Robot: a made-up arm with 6 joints. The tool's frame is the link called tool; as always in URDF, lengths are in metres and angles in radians. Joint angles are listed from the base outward. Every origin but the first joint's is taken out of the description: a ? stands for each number. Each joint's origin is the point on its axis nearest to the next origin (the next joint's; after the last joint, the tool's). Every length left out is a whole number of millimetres.
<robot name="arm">
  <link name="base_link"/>
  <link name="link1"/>
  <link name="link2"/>
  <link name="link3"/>
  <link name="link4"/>
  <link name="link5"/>
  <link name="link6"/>
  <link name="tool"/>
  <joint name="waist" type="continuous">
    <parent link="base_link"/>
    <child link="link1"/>
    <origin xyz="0 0 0.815" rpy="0 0 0"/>
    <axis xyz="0 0 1"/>
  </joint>
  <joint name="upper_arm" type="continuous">
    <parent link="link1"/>
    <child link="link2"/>
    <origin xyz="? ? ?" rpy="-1.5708 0 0"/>
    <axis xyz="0 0 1"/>
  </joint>
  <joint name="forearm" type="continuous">
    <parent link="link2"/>
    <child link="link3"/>
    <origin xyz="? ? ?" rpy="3.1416 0 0"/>
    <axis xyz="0 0 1"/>
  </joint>
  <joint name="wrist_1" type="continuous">
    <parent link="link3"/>
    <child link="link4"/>
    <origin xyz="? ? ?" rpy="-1.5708 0 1.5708"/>
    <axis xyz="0 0 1"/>
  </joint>
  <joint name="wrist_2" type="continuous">
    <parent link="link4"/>
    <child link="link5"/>
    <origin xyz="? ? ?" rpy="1.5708 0 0"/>
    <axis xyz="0 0 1"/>
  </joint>
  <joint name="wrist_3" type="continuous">
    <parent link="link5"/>
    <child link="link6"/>
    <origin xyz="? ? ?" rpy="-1.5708 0 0"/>
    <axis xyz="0 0 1"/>
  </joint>
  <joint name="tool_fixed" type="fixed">
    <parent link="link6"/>
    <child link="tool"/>
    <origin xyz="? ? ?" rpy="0 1.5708 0"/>
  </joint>
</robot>
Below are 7 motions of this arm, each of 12 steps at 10 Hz.
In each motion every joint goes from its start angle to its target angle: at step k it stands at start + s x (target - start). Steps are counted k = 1, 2, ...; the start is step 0. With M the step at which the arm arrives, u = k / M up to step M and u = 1 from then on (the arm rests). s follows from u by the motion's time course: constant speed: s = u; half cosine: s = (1 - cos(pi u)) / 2; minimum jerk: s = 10 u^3 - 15 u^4 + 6 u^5.
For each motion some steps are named. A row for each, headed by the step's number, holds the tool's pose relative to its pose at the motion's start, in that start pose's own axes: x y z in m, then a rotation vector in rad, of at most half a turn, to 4 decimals.
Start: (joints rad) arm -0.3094 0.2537 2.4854 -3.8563 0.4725 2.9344
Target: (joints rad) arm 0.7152 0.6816 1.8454 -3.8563 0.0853 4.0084
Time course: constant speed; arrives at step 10
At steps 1, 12:
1: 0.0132 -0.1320 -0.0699 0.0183 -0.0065 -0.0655
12: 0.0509 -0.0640 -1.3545 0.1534 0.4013 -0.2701

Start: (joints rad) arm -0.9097 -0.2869 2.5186 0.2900 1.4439 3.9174
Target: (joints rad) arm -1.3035 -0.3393 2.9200 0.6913 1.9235 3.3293
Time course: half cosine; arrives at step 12
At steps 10, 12:
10: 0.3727 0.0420 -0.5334 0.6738 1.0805 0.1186
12: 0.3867 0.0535 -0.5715 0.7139 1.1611 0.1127

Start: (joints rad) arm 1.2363 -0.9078 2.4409 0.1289 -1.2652 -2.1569
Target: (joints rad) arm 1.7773 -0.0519 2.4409 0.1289 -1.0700 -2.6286
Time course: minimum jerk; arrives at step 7
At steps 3, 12:
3: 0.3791 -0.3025 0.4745 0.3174 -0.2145 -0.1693
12: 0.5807 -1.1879 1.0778 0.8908 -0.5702 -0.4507

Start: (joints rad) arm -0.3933 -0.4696 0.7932 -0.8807 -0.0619 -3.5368
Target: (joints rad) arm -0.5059 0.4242 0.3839 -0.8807 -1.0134 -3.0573
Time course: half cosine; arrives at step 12
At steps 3, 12:
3: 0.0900 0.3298 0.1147 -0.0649 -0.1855 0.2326
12: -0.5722 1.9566 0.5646 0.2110 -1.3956 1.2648

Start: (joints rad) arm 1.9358 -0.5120 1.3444 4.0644 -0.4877 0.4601
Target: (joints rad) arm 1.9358 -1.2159 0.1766 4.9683 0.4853 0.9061
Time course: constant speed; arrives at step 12
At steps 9, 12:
9: -0.2903 0.0770 0.0085 -0.9526 -0.4065 -0.8373
12: -0.4658 0.1407 -0.0293 -1.3244 -0.4687 -1.0459

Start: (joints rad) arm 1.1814 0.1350 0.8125 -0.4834 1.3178 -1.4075
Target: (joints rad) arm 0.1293 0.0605 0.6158 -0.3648 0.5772 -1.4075
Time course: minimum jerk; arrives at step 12
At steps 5, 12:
5: 0.1548 0.0229 0.2925 -0.3558 0.1657 -0.1368
12: 0.4775 0.3883 0.7581 -1.1026 0.1633 -0.3886

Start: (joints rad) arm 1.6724 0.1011 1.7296 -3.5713 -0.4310 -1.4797
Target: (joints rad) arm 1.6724 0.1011 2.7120 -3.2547 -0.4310 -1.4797
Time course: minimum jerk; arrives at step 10
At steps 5, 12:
5: -0.0044 -0.5634 0.1900 -0.0704 -0.1753 -0.4797
12: -0.2857 -1.0707 0.3117 -0.1536 -0.2737 -0.9791

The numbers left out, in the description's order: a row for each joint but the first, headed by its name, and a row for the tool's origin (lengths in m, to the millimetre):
upper_arm: 0.148 0 0
forearm: 0 -1.02 0
wrist_1: 1 0.102 0
wrist_2: 0 0 0
wrist_3: 0 -0.218 0
tool: 0 0 0

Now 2 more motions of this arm.
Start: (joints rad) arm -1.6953 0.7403 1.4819 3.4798 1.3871 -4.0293
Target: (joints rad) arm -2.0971 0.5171 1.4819 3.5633 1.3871 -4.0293
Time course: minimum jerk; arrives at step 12
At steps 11, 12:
11: -0.3695 -0.4948 0.4720 0.2512 -0.4060 -0.1937
12: -0.3720 -0.4972 0.4735 0.2523 -0.4081 -0.1948

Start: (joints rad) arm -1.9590 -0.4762 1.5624 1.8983 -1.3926 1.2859
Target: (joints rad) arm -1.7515 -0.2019 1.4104 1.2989 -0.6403 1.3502
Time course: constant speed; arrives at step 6
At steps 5, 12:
5: -0.2380 0.1272 0.7118 -0.0580 -0.8864 -0.3599
12: -0.3247 0.1696 0.8220 -0.0108 -1.0566 -0.4062

